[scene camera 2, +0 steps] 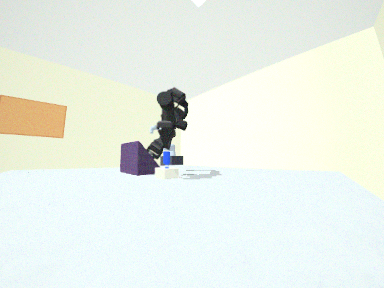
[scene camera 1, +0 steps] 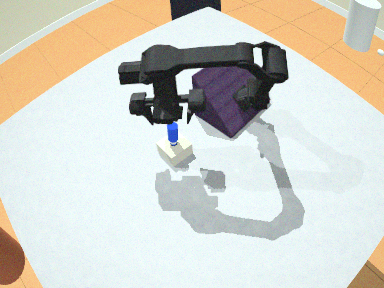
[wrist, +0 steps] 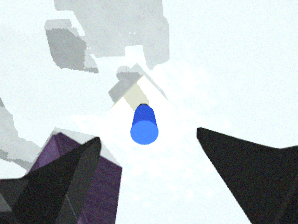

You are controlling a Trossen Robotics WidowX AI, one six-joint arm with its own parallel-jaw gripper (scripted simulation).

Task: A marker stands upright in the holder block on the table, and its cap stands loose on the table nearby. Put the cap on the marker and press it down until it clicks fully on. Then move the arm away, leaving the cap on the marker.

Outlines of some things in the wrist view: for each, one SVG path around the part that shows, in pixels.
My gripper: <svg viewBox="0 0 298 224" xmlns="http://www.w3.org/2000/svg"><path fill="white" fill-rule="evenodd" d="M100 138L95 137L86 143L82 143L62 157L56 158L54 161L39 167L37 170L21 178L0 178L0 224L78 224L80 213L102 151ZM197 128L196 137L201 149L203 149L213 164L214 169L223 179L224 184L226 184L238 205L243 209L242 211L246 214L251 224L298 224L298 145L275 148L206 128Z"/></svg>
A marker cap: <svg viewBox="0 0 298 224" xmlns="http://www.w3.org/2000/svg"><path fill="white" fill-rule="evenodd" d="M141 105L134 112L130 135L136 143L148 145L157 139L159 131L153 109L150 106Z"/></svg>
